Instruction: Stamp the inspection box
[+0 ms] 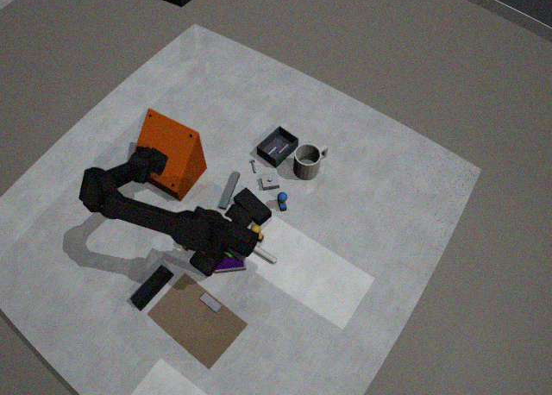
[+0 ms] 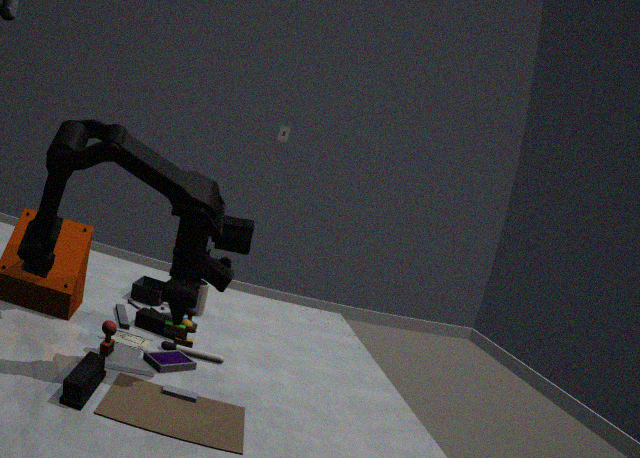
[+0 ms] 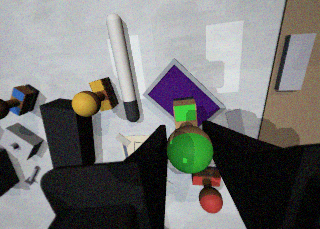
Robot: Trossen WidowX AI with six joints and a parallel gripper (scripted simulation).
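The purple ink pad is 90 mm below my gripper tip. From my gripper tip the other things lie so: green-knobbed stamp (10 mm below); then yellow stamp (20 mm ahead, 100 mm to the left, 70 mm below); then marker (20 mm ahead, 70 mm to the left, 90 mm below).
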